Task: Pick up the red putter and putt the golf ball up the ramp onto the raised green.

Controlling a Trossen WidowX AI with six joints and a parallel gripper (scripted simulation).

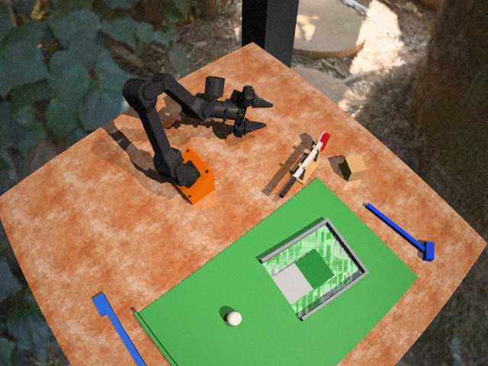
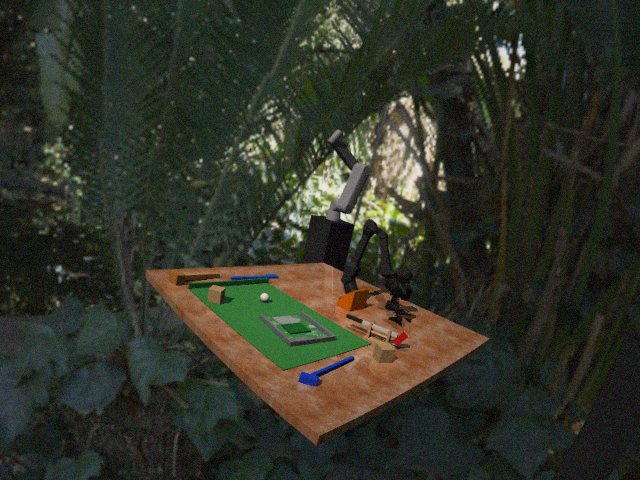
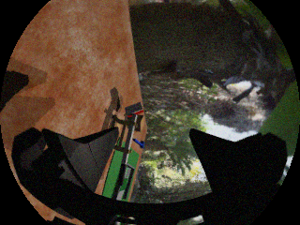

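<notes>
Now: gripper tip 160 mm short of the stand, 120 mm above it and 50 mm to the right of it. Round my gripper tip: grey frame (450 mm ahead, 140 mm to the right, 140 mm below); then green mat (480 mm ahead, 290 mm to the right, 150 mm below); then white golf ball (440 mm to the right, 440 mm ahead, 120 mm below).
</notes>
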